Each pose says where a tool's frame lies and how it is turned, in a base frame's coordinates. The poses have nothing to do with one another.
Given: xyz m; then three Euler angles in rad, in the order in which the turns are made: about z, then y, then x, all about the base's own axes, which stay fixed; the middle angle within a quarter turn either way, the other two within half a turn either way.
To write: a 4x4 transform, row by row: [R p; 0 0 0 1], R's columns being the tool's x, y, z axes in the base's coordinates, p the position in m. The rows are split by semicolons. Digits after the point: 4 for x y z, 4 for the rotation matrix.
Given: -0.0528 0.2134 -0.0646 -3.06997 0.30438 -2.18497
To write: -0.9516 0.0683 0.2997 -0.0528; 0.2855 0.5573 0.7797 0.2134; -0.1138 0.8275 -0.5498 -0.0646; 0 0 0 1
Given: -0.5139 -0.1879 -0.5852 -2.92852 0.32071 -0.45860
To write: -0.9276 0.2007 0.3152 -0.5139; -0.0532 -0.9059 0.4201 -0.1879; 0.3699 0.3729 0.8510 -0.5852; 0 0 0 1
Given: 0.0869 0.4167 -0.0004 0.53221 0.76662 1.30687
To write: 0.6206 -0.3655 0.6937 0.0869; 0.7094 -0.1150 -0.6953 0.4167; 0.3339 0.9237 0.1879 -0.0004; 0 0 0 1
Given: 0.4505 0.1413 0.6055 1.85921 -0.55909 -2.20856
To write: -0.2411 -0.8127 -0.5304 0.4505; -0.6920 -0.2392 0.6811 0.1413; -0.6804 0.5313 -0.5047 0.6055; 0 0 0 1
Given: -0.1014 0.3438 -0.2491 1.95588 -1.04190 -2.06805
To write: -0.1895 -0.4676 -0.8634 -0.1014; -0.7271 -0.5241 0.4435 0.3438; -0.6598 0.7118 -0.2407 -0.2491; 0 0 0 1
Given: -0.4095 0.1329 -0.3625 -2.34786 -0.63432 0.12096
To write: -0.5648 0.5743 -0.5926 -0.4095; -0.6576 -0.7471 -0.0972 0.1329; -0.4985 0.3348 0.7996 -0.3625; 0 0 0 1
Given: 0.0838 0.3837 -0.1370 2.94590 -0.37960 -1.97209
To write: -0.9111 -0.1806 -0.3705 0.0838; -0.4106 0.3168 0.8550 0.3837; -0.0370 0.9311 -0.3628 -0.1370; 0 0 0 1
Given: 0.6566 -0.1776 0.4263 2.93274 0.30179 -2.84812
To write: -0.9341 -0.1980 0.2972 0.6566; -0.1144 0.9543 0.2762 -0.1776; -0.3383 0.2240 -0.9140 0.4263; 0 0 0 1
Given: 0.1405 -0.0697 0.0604 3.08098 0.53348 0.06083
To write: -0.8595 -0.0522 0.5085 0.1405; 0.0296 -0.9982 -0.0523 -0.0697; 0.5103 -0.0299 0.8595 0.0604; 0 0 0 1
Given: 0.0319 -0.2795 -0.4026 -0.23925 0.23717 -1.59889
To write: 0.9443 0.2303 0.2350 0.0319; -0.2215 -0.0829 0.9716 -0.2795; 0.2433 -0.9696 -0.0273 -0.4026; 0 0 0 1
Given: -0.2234 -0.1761 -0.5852 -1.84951 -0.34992 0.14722
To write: -0.2584 0.9031 -0.3428 -0.2234; -0.9372 -0.3205 -0.1378 -0.1761; -0.2343 0.2857 0.9292 -0.5852; 0 0 0 1
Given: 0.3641 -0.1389 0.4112 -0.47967 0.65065 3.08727
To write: 0.7059 0.3672 0.6057 0.3641; 0.4900 -0.8707 -0.0432 -0.1389; 0.5115 0.3273 -0.7945 0.4112; 0 0 0 1
